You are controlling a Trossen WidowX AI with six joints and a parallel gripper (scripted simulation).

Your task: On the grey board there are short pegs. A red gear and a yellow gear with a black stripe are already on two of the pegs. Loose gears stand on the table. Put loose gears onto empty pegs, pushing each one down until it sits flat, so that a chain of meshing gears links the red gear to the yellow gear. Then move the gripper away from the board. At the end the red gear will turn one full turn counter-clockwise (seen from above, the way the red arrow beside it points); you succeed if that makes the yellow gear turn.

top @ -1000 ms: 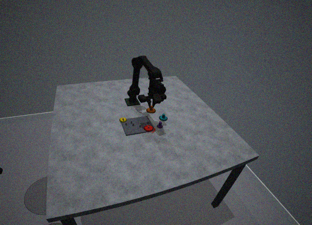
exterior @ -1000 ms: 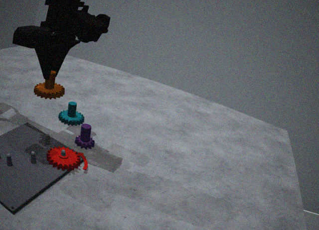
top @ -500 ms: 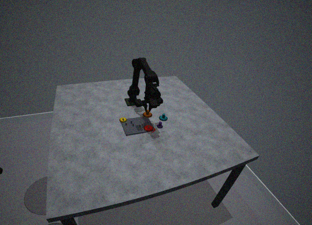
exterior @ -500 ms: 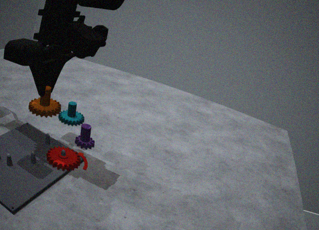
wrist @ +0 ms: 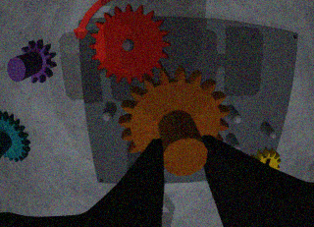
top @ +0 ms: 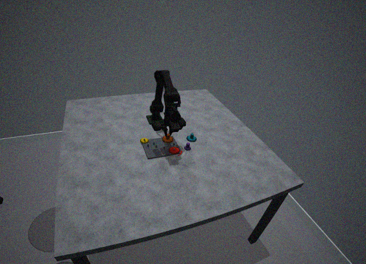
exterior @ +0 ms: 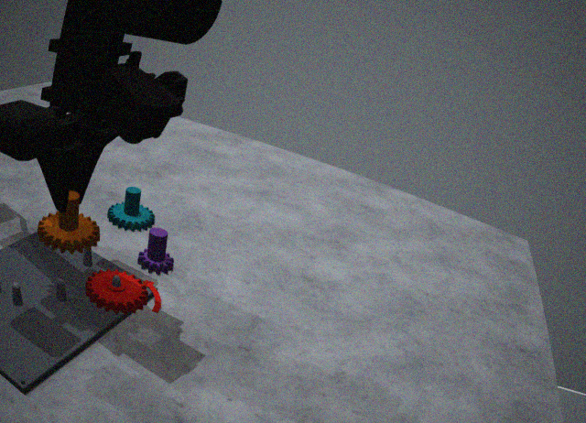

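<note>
The purple gear is 3 cm ahead of my gripper tip, 12 cm to the left of it and 8 cm below it. Round my gripper tip: red gear (4 cm ahead, 3 cm to the left, 8 cm below); orange gear (1 cm below); red arrow (7 cm ahead, 6 cm to the left, 8 cm below).
</note>
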